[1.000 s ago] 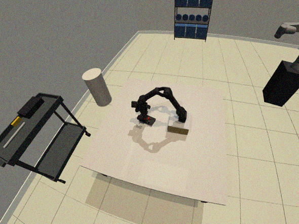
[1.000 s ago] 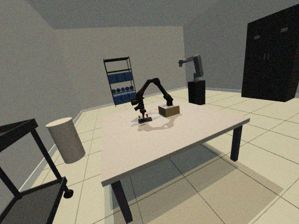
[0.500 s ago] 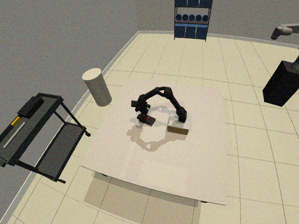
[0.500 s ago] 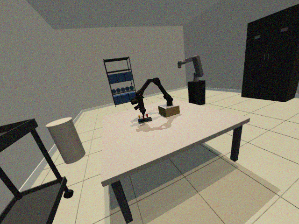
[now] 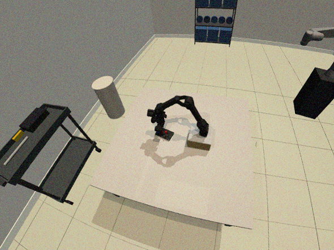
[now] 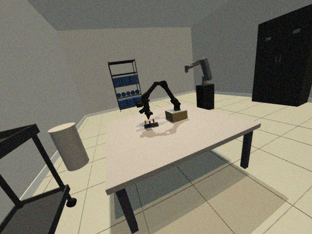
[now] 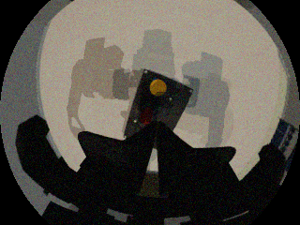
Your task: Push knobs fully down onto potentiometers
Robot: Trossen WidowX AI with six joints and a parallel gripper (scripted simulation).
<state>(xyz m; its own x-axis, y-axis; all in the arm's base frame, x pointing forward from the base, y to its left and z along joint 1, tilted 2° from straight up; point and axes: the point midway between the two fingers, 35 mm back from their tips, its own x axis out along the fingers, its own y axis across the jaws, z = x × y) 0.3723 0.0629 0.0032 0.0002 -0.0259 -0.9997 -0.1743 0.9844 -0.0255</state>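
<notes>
Right now my gripper tip is 4 cm short of the knob, 1 cm to the right of it and 4 cm above it.
</notes>
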